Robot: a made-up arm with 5 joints.
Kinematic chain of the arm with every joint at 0, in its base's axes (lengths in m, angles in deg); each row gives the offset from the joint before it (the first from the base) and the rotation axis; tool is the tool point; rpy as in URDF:
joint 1: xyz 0.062 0 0.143 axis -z
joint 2: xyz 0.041 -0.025 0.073 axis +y
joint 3: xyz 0.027 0 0.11 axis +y
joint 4: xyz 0.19 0 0.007 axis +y
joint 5: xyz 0.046 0.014 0 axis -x
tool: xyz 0 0 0 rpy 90 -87.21 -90
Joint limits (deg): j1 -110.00..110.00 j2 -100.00..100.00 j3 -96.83..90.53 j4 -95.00..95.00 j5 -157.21..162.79
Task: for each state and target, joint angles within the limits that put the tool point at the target. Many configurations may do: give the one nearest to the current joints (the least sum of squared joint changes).
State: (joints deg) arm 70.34 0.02 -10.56 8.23 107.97
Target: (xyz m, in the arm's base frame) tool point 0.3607 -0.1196 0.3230
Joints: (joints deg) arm 19.86 9.62 -10.17 7.74 107.97
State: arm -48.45 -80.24 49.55 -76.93 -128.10
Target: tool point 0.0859 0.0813 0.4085
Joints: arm -81.08 -79.80 49.28 -76.71 -128.10
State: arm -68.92 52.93 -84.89 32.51 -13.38
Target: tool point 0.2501 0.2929 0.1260
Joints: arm -59.10 70.47 -50.86 54.11 -13.38
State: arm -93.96 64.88 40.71 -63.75 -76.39
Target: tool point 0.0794 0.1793 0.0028
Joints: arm -87.96 73.92 21.49 -58.06 -76.39
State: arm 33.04 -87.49 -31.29 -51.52 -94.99
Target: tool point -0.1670 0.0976 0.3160
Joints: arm 25.62 -100.00 -36.97 -87.17 -94.99
